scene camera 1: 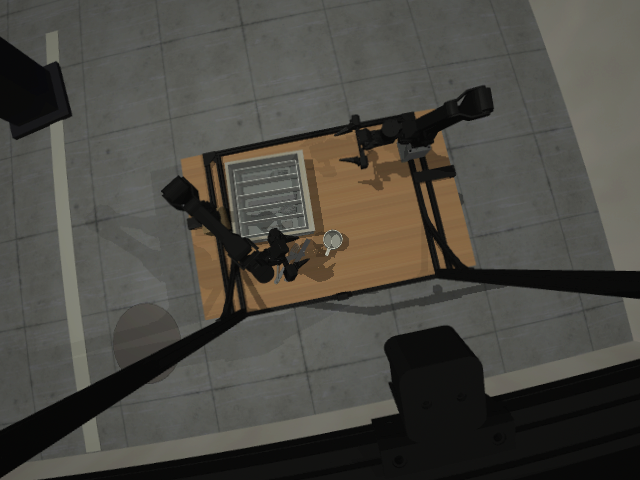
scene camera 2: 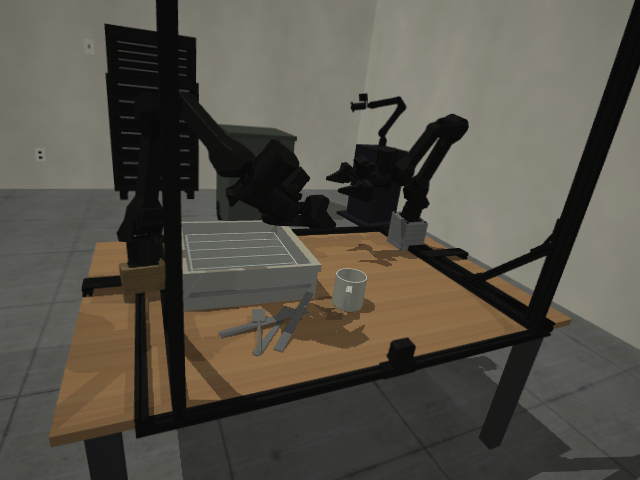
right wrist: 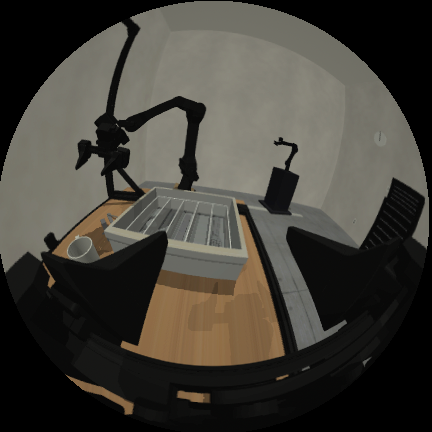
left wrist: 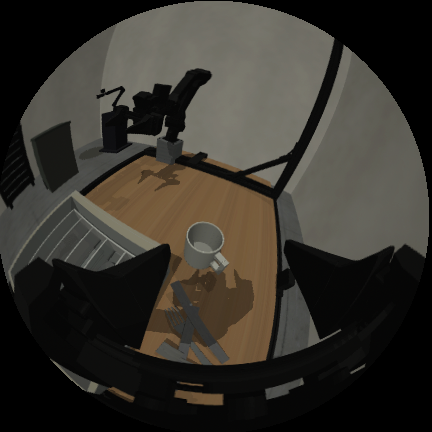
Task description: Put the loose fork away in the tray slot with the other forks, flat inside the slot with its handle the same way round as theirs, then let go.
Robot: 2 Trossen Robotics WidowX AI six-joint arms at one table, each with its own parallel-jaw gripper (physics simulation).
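Note:
The loose fork [scene camera 2: 285,313] [left wrist: 174,316] lies among crossed utensils on the table, its tines near a knife [scene camera 2: 293,322] [left wrist: 202,322]; its handle is partly hidden. The pale tray [scene camera 1: 309,198] [scene camera 2: 248,284] [left wrist: 115,220] [right wrist: 200,263] has several parallel slots; tined shapes [right wrist: 216,235] show dimly in its rightmost slot in the right wrist view. My left gripper [scene camera 1: 302,249] [scene camera 2: 316,198] [left wrist: 228,248] [right wrist: 87,171] is open and empty, above the utensils. My right gripper [scene camera 1: 338,147] [scene camera 2: 333,184] [right wrist: 228,235] is open and empty, high over the table, away from the fork.
A white mug [scene camera 1: 332,238] [scene camera 2: 351,295] [left wrist: 200,255] [right wrist: 82,250] stands right of the utensils in scene camera 2, near the tray's corner. A spatula-like utensil [scene camera 2: 258,315] lies beside the fork. Black frame bars [scene camera 2: 310,379] run along the table edges, with an upright [scene camera 2: 173,310] at the left.

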